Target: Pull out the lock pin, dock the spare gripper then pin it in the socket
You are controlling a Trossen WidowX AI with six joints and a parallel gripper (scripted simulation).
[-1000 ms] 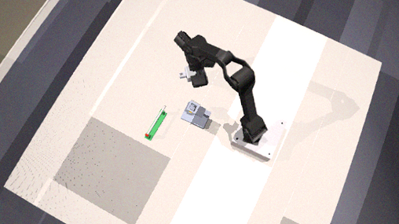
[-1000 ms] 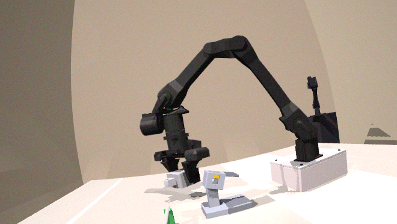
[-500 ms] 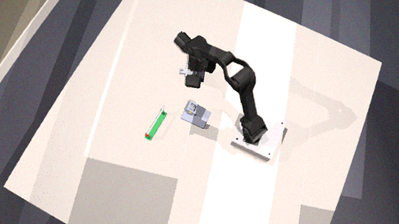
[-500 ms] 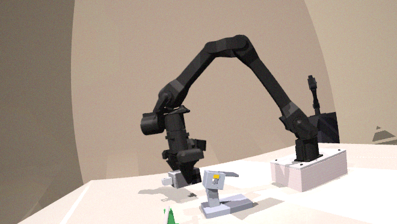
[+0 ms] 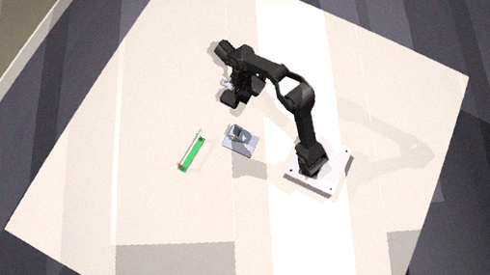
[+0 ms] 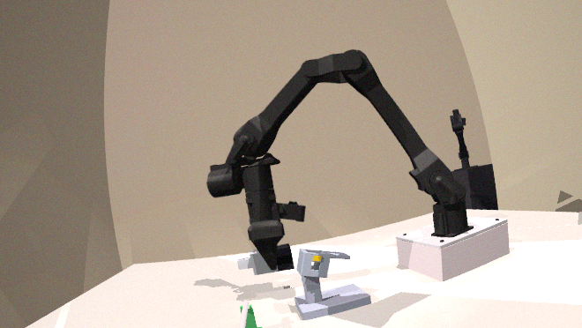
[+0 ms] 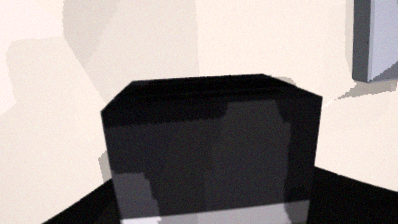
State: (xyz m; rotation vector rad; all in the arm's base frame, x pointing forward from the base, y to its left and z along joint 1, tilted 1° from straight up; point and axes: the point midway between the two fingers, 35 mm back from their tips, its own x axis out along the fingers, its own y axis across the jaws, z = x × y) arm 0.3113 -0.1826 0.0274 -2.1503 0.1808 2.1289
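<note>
Right now the spare gripper is 1 cm ahead of my gripper tip and 2 cm above it. Also, from my gripper tip: green stand (9 cm ahead, 26 cm to the left, 3 cm below); grey mount (5 cm behind, 16 cm to the left).
</note>
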